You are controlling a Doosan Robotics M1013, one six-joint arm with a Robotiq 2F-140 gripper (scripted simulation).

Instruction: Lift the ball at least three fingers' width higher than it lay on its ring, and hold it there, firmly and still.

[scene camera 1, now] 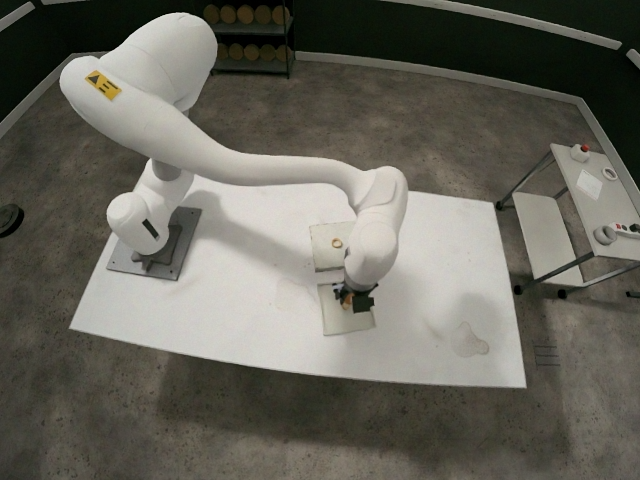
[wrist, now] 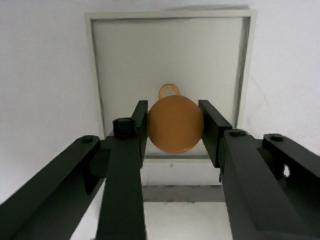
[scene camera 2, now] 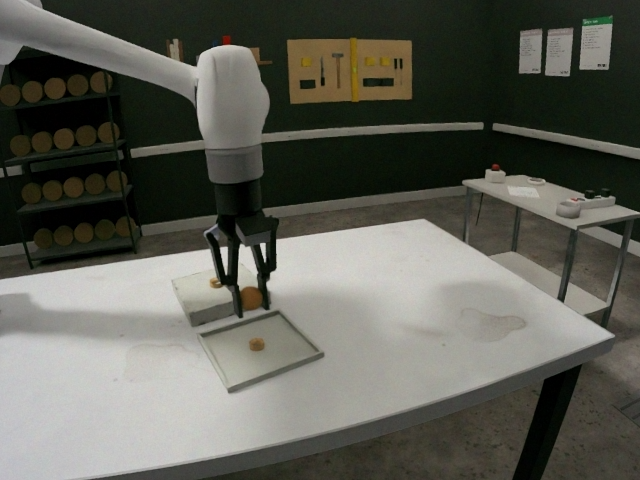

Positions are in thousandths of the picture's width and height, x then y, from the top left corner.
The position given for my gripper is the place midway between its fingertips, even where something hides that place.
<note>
I see my gripper (scene camera 2: 393,647), a ball (wrist: 548,519) and a tray (scene camera 2: 370,726).
The tray also shows in scene camera 1 (scene camera 1: 526,664) and in the wrist view (wrist: 414,240). My gripper shows as well in the wrist view (wrist: 542,477).
</note>
